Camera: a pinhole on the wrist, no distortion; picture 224 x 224 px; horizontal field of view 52.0 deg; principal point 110.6 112.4 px. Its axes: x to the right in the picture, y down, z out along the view. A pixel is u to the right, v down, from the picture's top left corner.
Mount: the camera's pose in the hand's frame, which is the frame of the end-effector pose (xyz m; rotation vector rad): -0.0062 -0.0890 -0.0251 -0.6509 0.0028 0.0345
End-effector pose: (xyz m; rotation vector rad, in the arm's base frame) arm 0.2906 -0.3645 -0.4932 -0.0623 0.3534 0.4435
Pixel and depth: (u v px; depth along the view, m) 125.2 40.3 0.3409
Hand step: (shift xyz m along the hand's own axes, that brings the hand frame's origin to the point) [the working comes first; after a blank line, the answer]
In the camera's frame: 0.0217 -0.1070 0.3409

0.0162 0.0331 0.3106
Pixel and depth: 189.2 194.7 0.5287
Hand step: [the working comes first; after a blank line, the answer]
In the camera's frame: 0.1810 0.1895 0.5287

0.1641 0.3876 0.2783
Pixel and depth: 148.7 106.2 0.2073
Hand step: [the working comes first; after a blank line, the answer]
In the camera's frame: 0.0344 -0.0056 0.2073

0.0267 0.0332 0.1427
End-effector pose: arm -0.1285 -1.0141 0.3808 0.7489 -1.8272 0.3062
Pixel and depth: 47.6 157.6 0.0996
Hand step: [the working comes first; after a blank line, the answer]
In the camera's frame: -0.0273 0.0196 0.0996

-0.0350 -0.0139 0.0426
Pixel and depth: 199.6 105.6 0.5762
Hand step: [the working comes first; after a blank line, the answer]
In the camera's frame: 0.2233 -0.0171 0.5762

0.2128 0.2535 0.4406
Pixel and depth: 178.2 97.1 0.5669
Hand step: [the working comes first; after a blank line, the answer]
In the camera's frame: 0.1669 -0.0378 0.5669

0.1572 0.2296 0.4465
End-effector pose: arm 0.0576 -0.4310 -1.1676 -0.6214 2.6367 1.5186
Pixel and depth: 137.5 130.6 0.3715
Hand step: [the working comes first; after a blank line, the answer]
In the camera's frame: 0.0435 0.0294 0.3715

0.0333 0.1608 0.2520
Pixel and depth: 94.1 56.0 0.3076
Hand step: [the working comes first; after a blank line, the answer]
In the camera's frame: -0.0221 -0.0755 0.3076

-0.0283 0.0366 0.2657
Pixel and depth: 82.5 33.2 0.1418
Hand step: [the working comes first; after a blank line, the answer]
In the camera's frame: -0.0174 -0.0489 0.1418

-0.0231 -0.0425 0.1176
